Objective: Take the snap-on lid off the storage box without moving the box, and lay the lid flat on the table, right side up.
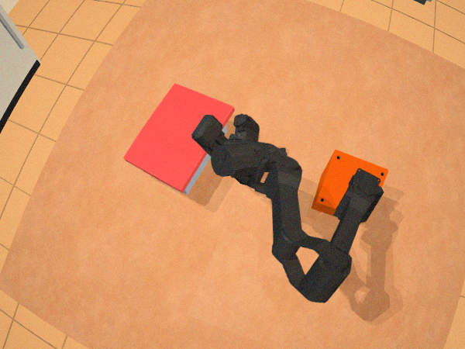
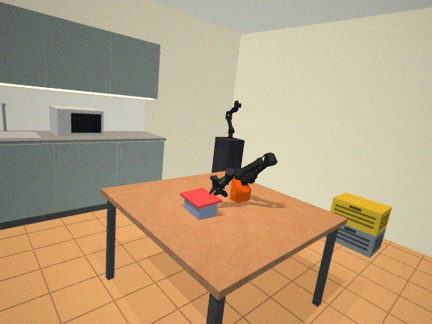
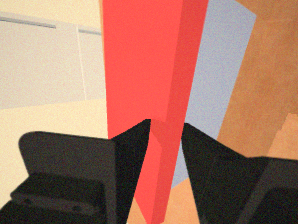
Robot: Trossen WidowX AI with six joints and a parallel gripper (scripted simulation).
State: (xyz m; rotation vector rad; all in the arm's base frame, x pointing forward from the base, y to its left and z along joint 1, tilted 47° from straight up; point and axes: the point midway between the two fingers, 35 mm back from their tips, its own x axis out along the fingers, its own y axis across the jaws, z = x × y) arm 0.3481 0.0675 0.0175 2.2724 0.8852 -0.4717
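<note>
Right now my gripper tip is 8 cm short of the red lid and 1 cm to the left of it. Also, from my gripper tip: storage box: 7 cm ahead, 6 cm below, 1 cm to the right.
</note>
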